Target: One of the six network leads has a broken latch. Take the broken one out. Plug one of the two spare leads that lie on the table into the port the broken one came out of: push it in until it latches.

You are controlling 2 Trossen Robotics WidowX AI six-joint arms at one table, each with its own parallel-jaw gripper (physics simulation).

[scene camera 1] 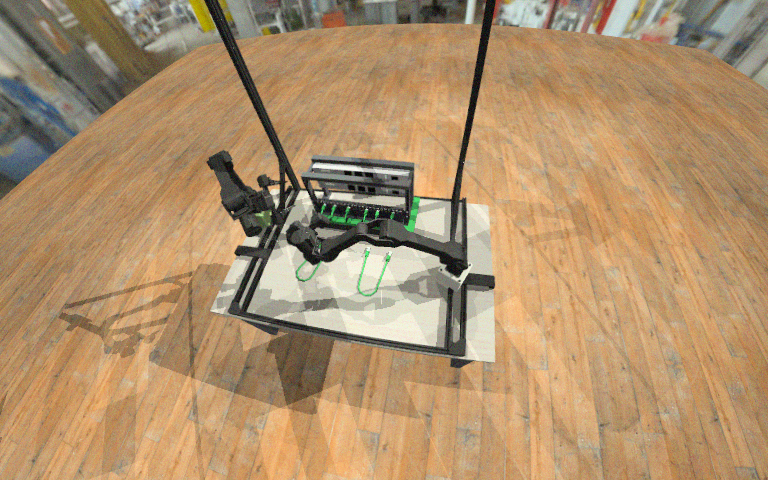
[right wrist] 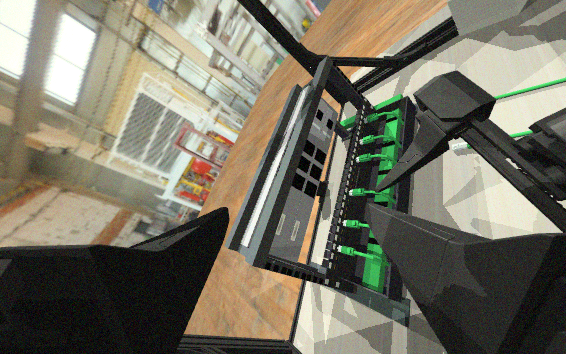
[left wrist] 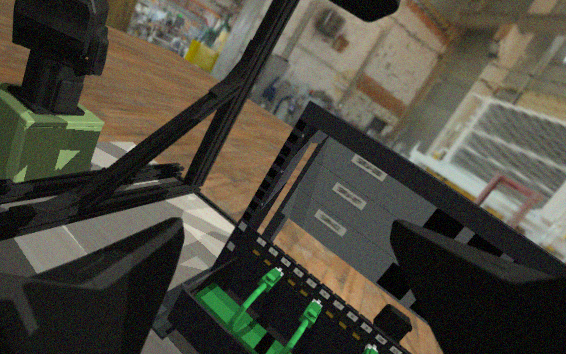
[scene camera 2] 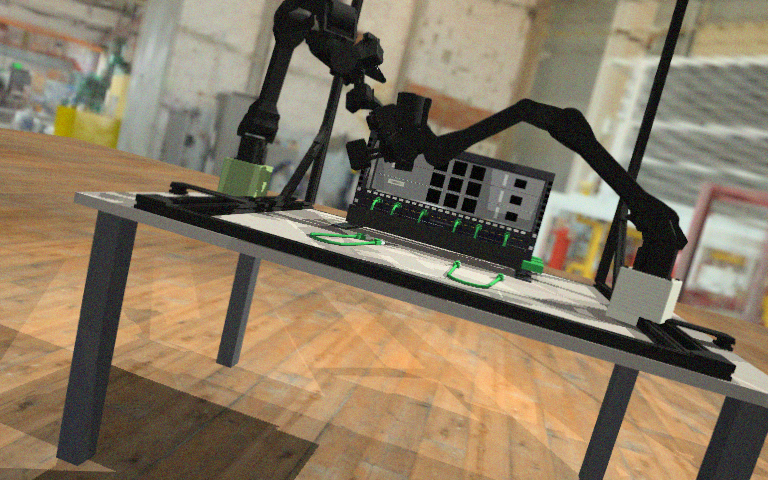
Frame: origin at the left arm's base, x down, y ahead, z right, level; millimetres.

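Where they show: left gripper, fingertip midpoint: [scene camera 1: 305, 215] [right wrist: 403, 232] [left wrist: 289, 229] [scene camera 2: 381, 146]; right gripper, fingertip midpoint: [scene camera 1: 291, 193] [right wrist: 296, 211] [scene camera 2: 384, 96]; left arm's base, link origin: [scene camera 1: 455, 267] [scene camera 2: 652, 274]; right arm's base, link origin: [left wrist: 47, 102] [scene camera 2: 249, 162].
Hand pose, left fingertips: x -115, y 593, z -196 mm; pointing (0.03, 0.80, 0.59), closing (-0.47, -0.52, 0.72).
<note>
Things, the pixels of their top centre, and the offset from my left fingertips. "pt": a spot on its surface instead.
- leftmost lead, surface spot: [left wrist: 271, 278] [right wrist: 349, 250] pt dx +122, dy +70, dz +124 mm
- second lead, surface spot: [left wrist: 312, 311] pt dx +122, dy +25, dz +147 mm
- rightmost lead, top centre: [scene camera 2: 506, 235] [right wrist: 387, 110] dx +129, dy -249, dz +236 mm
- spare lead, surface spot: [scene camera 2: 475, 284] [scene camera 1: 369, 295] pt dx +212, dy -357, dz -64 mm
- dark rack frame, top centre: [left wrist: 525, 238] [right wrist: 291, 138] [scene camera 2: 461, 151] [scene camera 1: 353, 176] dx -45, dy -58, dz +246 mm
- green tray, surface spot: [left wrist: 217, 302] [right wrist: 372, 276] pt dx +177, dy +90, dz +94 mm
Six green leads are plugged into the black patch panel in scene camera 2, among them the leftmost lead [scene camera 2: 374, 202] [left wrist: 271, 278] [right wrist: 346, 250], the second lead [scene camera 2: 395, 208] [left wrist: 312, 311] and the rightmost lead [scene camera 2: 505, 238]. Which latch is broken cannot be told. One spare lead [scene camera 1: 368, 293] [scene camera 2: 475, 284] lies in a U on the table; the other spare lead [scene camera 1: 307, 279] [scene camera 2: 344, 243] lies to its left, its ends partly hidden in scene camera 1. My left gripper [left wrist: 289, 229] is open and empty, above and before the panel's left part. My right gripper [right wrist: 296, 211] is open and empty, high at the left.
The dark rack frame [scene camera 1: 362, 160] [left wrist: 400, 172] stands at the table's back, above the panel. A green tray [left wrist: 217, 302] [right wrist: 376, 272] lies in front of the panel. Black upright posts [scene camera 1: 249, 90] [scene camera 1: 477, 90] flank the rack. My left arm reaches across in front of the rack.
</note>
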